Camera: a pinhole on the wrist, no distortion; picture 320 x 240 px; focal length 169.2 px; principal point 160.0 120.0 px. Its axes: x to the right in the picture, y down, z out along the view. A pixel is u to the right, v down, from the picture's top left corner.
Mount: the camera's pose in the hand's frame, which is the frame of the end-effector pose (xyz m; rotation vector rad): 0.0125 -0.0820 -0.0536 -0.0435 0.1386 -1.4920
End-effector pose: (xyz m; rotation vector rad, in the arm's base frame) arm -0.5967 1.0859 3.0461 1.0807 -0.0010 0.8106
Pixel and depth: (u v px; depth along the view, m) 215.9 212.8 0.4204
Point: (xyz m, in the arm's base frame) -0.1255 0.9568 3.1469
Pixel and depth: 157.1 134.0 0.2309
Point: -0.4371 0.9653 3.0849
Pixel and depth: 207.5 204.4 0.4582
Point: -0.1145 0.9296 3.1729
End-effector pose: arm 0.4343 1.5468 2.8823 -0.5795 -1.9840 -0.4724
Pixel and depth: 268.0 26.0 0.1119
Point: 0.3094 1.4404 2.8145
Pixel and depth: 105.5 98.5 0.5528
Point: 0.1072 1.8763 2.6539
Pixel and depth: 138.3 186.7 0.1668
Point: 0.2830 1.5714 2.9151
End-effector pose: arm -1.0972 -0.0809 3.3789 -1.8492 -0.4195 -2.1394
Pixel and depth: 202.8 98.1 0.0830
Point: -1.1160 0.0296 3.3922
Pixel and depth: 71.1 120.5 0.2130
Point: -0.9450 -0.0323 3.4322
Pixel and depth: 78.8 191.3 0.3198
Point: -0.8621 -0.0409 3.5877
